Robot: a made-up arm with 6 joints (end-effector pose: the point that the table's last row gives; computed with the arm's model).
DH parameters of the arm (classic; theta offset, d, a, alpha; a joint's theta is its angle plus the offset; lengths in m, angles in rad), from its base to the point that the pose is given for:
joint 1: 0 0.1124 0 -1.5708
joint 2: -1.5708 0 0.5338 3.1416
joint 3: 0 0 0 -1.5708
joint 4: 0 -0.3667 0 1.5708
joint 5: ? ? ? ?
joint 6: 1.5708 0 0 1.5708
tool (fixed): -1.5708 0 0 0
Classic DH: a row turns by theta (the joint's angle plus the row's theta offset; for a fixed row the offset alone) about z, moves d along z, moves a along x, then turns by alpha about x.
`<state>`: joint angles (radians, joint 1 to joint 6).
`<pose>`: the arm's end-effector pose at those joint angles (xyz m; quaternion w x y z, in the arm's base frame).
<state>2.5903 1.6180 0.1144 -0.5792 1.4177 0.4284</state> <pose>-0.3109 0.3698 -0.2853 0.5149 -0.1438 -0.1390 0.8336</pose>
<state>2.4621 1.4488 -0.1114 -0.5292 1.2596 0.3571</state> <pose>-0.2452 0.3998 -0.1903 0.5308 -0.2201 -0.0583 0.8164</pose>
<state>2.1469 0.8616 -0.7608 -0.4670 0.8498 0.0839</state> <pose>-0.0297 0.3437 0.0980 0.6095 -0.3117 0.2126 0.6973</pose>
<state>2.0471 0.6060 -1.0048 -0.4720 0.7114 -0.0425</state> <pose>0.0491 0.2580 0.1880 0.6453 -0.2988 0.3129 0.6296</pose>
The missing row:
joint 5: 0 0.1818 0 -1.5708
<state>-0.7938 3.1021 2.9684 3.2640 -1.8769 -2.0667</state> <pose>0.3962 -0.1455 -0.4919 0.3594 -0.5932 -0.4916 -0.5266</pose>
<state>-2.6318 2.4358 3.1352 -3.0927 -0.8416 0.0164</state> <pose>-0.4635 -0.4672 -0.0646 0.6814 0.1770 -0.6950 0.1463</pose>
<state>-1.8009 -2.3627 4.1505 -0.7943 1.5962 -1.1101</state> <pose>-0.1267 0.0177 -0.3102 0.3382 -0.2439 -0.8978 -0.1415</pose>
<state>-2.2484 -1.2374 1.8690 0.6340 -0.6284 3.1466</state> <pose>0.4342 0.7733 0.1924 0.7706 -0.1371 -0.4091 0.4691</pose>
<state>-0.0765 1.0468 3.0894 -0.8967 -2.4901 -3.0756</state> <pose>0.4121 -0.1454 0.7707 0.2992 0.8814 0.3057 -0.2005</pose>
